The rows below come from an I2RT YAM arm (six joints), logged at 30 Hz.
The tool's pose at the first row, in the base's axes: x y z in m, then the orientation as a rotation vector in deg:
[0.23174, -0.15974, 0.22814, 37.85, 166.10, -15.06]
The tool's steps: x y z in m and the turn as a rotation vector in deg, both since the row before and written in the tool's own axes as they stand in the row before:
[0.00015, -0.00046, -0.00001, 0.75, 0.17, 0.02]
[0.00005, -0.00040, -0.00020, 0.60, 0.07, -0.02]
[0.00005, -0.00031, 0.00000, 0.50, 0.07, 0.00]
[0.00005, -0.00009, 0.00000, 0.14, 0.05, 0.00]
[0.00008, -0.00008, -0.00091, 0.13, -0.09, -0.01]
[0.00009, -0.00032, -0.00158, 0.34, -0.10, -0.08]
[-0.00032, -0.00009, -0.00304, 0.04, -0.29, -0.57]
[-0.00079, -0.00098, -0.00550, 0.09, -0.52, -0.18]
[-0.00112, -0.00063, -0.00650, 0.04, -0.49, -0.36]
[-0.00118, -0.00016, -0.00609, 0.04, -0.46, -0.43]
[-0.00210, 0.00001, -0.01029, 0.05, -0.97, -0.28]
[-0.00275, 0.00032, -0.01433, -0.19, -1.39, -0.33]
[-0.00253, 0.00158, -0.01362, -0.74, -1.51, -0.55]
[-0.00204, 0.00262, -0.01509, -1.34, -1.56, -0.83]
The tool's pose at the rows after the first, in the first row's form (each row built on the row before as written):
[0.23140, -0.16008, 0.22818, 38.05, 166.29, -16.12]
[0.23116, -0.16037, 0.22842, 38.14, 166.39, -16.99]
[0.23098, -0.16062, 0.22846, 38.24, 166.48, -17.71]
[0.23090, -0.16068, 0.22847, 38.28, 166.53, -17.90]
[0.23071, -0.16051, 0.22935, 38.25, 166.45, -18.11]
[0.23034, -0.16038, 0.23092, 38.15, 166.40, -18.64]
[0.23031, -0.15986, 0.23393, 37.24, 166.37, -18.84]
[0.23007, -0.15970, 0.23956, 36.81, 165.95, -19.11]
[0.23013, -0.15908, 0.24616, 36.13, 165.63, -19.32]
[0.23045, -0.15814, 0.25229, 35.36, 165.37, -19.54]
[0.23114, -0.15629, 0.26261, 34.64, 164.56, -19.85]
[0.23185, -0.15325, 0.27687, 33.67, 163.37, -19.90]
[0.23265, -0.14908, 0.29015, 32.25, 162.14, -19.22]
[0.23274, -0.14339, 0.30452, 30.32, 160.96, -17.75]

